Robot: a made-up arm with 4 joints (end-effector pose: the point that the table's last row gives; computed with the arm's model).
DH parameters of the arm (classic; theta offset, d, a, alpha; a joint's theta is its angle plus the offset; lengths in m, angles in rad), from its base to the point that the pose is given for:
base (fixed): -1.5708 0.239 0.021 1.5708
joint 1: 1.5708 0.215 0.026 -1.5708
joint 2: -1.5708 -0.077 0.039 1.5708
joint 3: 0 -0.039 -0.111 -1.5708
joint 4: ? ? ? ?
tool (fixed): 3.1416 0.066 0 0
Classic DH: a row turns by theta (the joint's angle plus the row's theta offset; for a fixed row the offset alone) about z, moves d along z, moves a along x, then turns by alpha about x.
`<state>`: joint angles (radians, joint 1 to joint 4).
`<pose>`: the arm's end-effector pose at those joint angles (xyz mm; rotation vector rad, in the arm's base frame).
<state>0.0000 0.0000 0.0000 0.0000</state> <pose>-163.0 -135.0 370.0 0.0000 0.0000 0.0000</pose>
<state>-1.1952 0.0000 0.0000 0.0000</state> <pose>-163.0 -184.7 181.0 1.1952 0.0000 0.0000</pose>
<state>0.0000 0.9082 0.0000 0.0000</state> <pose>-100.2 -135.0 288.6 0.0000 0.9082 0.0000</pose>
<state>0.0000 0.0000 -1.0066 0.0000</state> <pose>-174.1 -40.9 370.0 0.0000 0.0000 1.0066</pose>
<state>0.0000 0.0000 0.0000 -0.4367</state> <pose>-189.0 -135.0 355.3 0.0000 -0.4367 0.0000</pose>
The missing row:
joint 4: 0 -0.037 0.02 -1.5708
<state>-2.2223 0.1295 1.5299 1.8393</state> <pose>-277.8 75.8 -12.1 -1.5719 -1.7967 -0.8983</pose>
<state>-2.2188 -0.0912 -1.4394 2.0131</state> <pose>-196.6 -124.0 281.2 0.2909 -0.0403 1.5510</pose>
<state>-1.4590 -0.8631 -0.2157 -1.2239</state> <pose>-240.8 -93.6 142.4 0.8966 -1.8330 -1.2726</pose>
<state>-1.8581 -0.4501 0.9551 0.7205</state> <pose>-249.1 -78.4 0.7 2.2486 0.9933 -0.3501</pose>
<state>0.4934 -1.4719 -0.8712 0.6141</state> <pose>-311.6 32.0 336.2 -1.2309 -0.6960 0.6614</pose>
